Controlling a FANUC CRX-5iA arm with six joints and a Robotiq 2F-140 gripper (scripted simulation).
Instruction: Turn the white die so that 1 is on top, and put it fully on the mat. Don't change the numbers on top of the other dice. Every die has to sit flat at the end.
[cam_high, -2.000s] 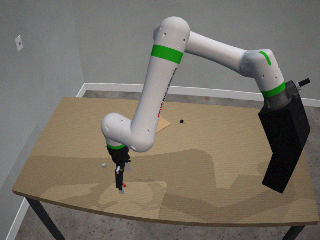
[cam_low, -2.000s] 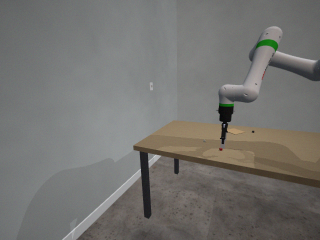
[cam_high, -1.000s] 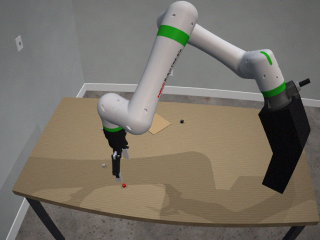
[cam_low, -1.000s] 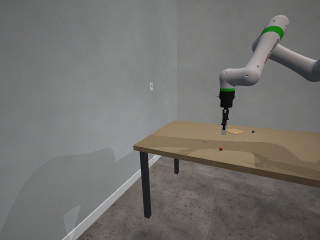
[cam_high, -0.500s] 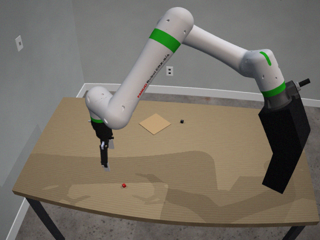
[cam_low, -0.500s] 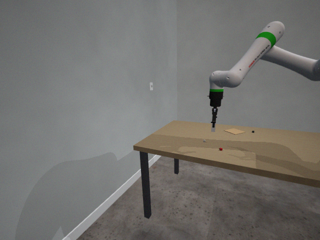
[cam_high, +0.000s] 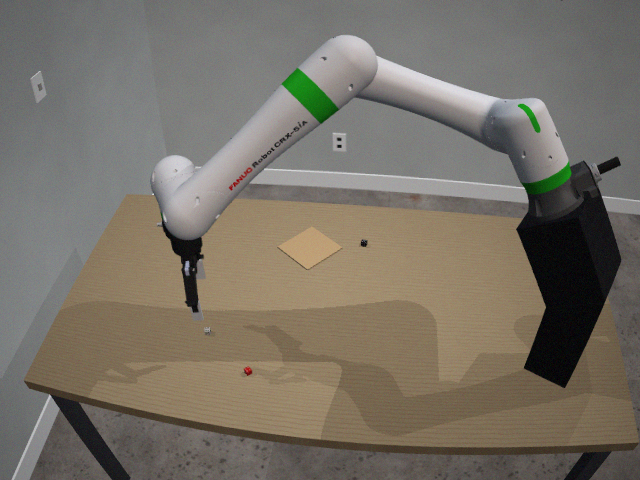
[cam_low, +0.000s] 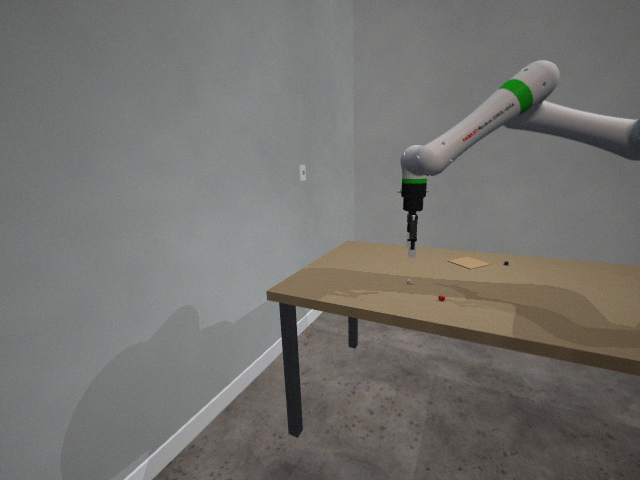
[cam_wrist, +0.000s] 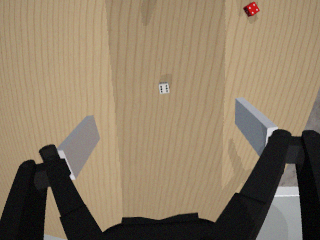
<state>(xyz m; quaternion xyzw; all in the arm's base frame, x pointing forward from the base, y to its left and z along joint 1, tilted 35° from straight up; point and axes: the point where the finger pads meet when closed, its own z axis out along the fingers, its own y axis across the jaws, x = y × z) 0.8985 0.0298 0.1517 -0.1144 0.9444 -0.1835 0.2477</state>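
Right now the white die is 140 mm below my hand. From my hand the other things lie so: tan mat 250 mm behind, 360 mm to the right, 150 mm below; black die 420 mm behind, 370 mm to the right, 140 mm below; red die 130 mm behind, 130 mm to the left, 140 mm below.
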